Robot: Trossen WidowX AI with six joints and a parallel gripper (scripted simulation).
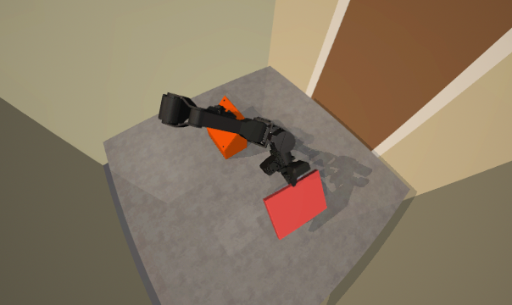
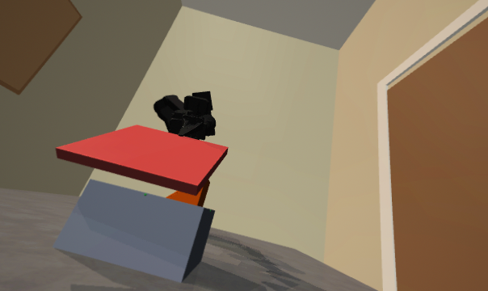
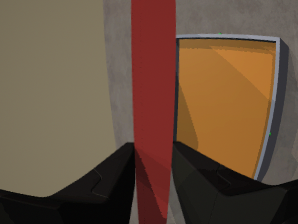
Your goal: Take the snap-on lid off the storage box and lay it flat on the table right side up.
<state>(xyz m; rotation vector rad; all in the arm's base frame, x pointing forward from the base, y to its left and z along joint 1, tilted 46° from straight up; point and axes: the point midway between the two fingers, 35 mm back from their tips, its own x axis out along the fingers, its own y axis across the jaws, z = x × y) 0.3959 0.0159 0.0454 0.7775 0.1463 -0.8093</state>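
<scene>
Now: the red lid 6 cm ahead of my gripper tip, 1 cm to the right of it and 5 cm below it. Round my gripper tip: grey storage box 4 cm ahead, 2 cm to the left, 18 cm below.
</scene>
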